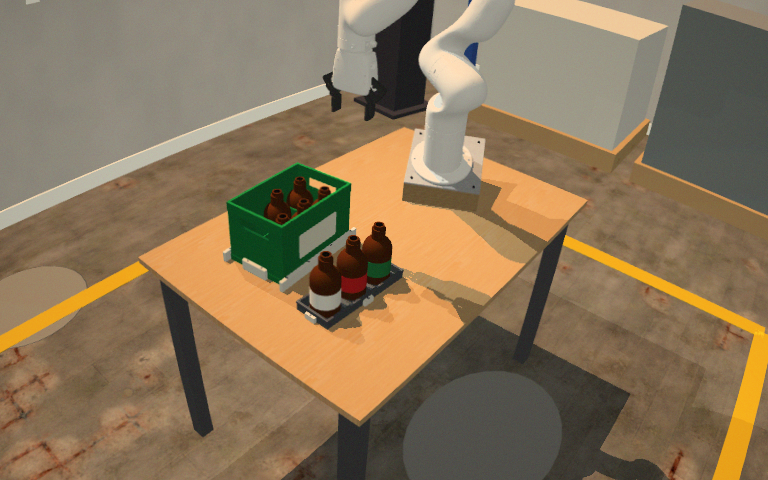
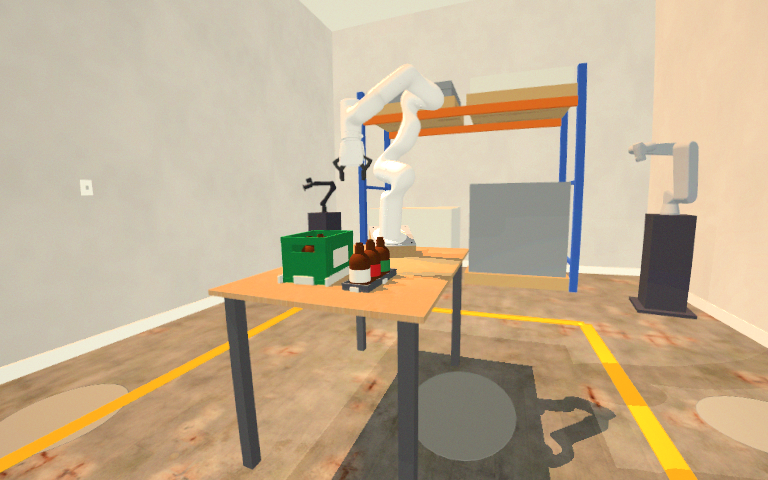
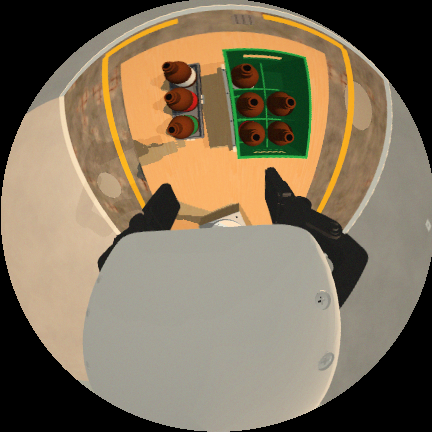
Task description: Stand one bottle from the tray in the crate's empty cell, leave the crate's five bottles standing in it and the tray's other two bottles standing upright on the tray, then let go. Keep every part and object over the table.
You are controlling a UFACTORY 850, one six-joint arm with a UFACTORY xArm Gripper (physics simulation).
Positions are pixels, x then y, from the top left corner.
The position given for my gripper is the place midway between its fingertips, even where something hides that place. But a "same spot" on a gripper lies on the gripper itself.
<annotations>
My gripper shows in image 1, in image 2 (352, 180) and in image 3. The same spot on my gripper: (image 3: 349, 258) is (image 1: 327, 78).
</annotations>
